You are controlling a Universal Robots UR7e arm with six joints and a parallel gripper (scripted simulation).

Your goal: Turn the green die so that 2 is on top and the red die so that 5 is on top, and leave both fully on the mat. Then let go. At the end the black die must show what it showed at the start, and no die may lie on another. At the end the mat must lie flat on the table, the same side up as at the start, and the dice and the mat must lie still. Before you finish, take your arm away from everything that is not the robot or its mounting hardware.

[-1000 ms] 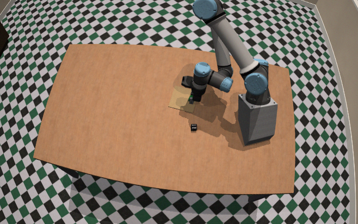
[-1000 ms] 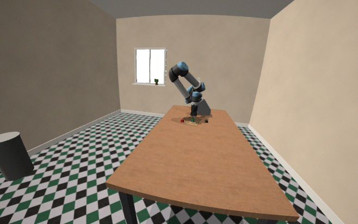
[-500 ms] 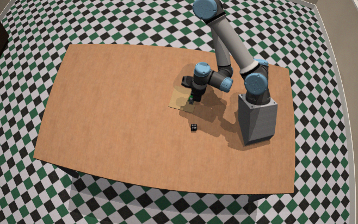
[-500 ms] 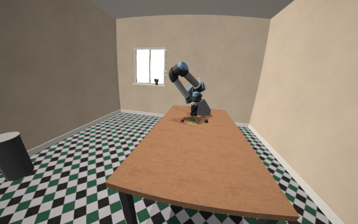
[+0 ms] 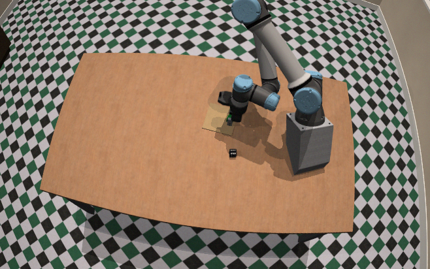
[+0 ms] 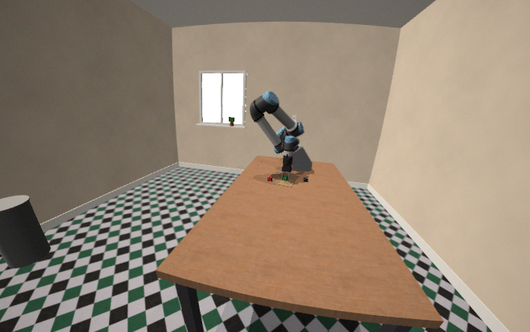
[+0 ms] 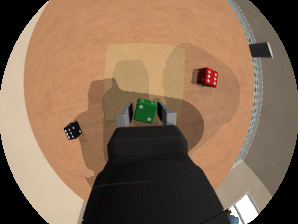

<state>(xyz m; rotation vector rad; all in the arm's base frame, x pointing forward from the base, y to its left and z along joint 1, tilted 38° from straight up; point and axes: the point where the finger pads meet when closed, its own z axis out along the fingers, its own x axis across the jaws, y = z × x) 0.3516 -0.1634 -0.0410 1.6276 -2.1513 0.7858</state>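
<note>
My hand is right at the green die. Also, from my hand: black die: 17 cm to the left, 1 cm below, 1 cm ahead; tan mat: 4 cm ahead, 2 cm below, 1 cm to the right; red die: 13 cm to the right, 2 cm ahead, 1 cm below.
</note>
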